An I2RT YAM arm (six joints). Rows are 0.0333 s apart.
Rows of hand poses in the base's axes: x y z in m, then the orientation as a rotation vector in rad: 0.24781, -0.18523, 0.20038, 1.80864, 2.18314, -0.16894; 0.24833, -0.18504, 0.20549, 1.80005, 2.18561, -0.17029; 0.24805, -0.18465, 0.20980, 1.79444, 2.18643, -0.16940; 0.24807, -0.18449, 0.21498, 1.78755, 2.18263, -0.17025; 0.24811, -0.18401, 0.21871, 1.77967, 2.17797, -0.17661; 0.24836, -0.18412, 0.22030, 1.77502, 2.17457, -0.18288; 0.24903, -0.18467, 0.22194, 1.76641, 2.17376, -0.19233; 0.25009, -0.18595, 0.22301, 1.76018, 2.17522, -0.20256; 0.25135, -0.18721, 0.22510, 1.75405, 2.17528, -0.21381; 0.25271, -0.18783, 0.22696, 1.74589, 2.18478, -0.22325; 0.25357, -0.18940, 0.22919, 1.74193, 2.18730, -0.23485; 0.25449, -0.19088, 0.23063, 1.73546, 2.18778, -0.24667; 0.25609, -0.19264, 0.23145, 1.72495, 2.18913, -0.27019; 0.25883, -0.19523, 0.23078, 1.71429, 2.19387, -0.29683; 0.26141, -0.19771, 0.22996, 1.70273, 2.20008, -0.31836
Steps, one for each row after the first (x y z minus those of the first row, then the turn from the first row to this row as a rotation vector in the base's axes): 0.00052, 0.00019, 0.00511, -0.00350, -0.00119, 0.00568; 0.00024, 0.00058, 0.00942, -0.00528, -0.00331, 0.00927; 0.00026, 0.00074, 0.01460, -0.01074, -0.00804, 0.01157; 0.00030, 0.00122, 0.01833, -0.01982, -0.01102, 0.01350; 0.00055, 0.00111, 0.01992, -0.02674, -0.01196, 0.01411; 0.00122, 0.00056, 0.02156, -0.03583, -0.01123, 0.01766; 0.00228, -0.00072, 0.02263, -0.04308, -0.00770, 0.02067; 0.00354, -0.00198, 0.02472, -0.05144, -0.00448, 0.02296; 0.00490, -0.00260, 0.02658, -0.05521, 0.00310, 0.03035; 0.00576, -0.00417, 0.02881, -0.06146, 0.00897, 0.03233; 0.00668, -0.00565, 0.03025, -0.06997, 0.01275, 0.03491; 0.00828, -0.00741, 0.03107, -0.08552, 0.02155, 0.03886; 0.01102, -0.01000, 0.03040, -0.10081, 0.03421, 0.04386; 0.01360, -0.01248, 0.02958, -0.11321, 0.04502, 0.05052
